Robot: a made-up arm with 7 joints.
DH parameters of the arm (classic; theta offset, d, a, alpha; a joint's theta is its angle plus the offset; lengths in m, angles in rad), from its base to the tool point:
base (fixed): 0 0 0 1.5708
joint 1: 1.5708 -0.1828 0 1.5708
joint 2: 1.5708 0 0 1.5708
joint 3: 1.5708 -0.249 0 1.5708
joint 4: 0 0 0 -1.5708
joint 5: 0 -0.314 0 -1.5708
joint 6: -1.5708 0 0 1.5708
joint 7: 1.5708 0 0 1.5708
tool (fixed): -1.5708 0 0 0
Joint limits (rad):
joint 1: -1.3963..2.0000
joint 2: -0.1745..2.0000
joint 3: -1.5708..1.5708
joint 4: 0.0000..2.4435
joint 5: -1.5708..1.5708
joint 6: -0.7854..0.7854
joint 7: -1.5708..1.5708
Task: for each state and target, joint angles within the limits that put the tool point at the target. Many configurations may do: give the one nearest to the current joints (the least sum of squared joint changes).
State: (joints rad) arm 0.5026 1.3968 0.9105 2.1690 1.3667 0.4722 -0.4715
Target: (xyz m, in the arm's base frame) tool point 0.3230 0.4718 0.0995
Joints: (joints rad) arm 0.7832 0.8897 0.1971 1.3309 1.3667 0.4722 -0.4715
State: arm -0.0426 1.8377 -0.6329 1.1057 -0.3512 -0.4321 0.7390
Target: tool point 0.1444 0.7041 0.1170
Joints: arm -0.3226 1.9641 -0.5037 0.3716 -0.3512 -0.4321 0.7390
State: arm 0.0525 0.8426 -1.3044 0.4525 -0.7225 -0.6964 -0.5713
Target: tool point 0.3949 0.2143 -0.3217
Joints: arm 0.6705 0.5102 -1.1006 0.8783 -0.7225 -0.6964 -0.5713
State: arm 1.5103 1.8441 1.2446 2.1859 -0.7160 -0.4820 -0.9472
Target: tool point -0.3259 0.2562 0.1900
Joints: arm 1.1328 2.0000 1.4624 1.6534 -0.7160 -0.4820 -0.9472
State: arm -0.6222 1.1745 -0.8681 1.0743 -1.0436 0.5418 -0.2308
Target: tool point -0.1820 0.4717 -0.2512
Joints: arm -0.9755 1.5761 -1.2240 1.4484 -1.0436 0.5418 -0.2308
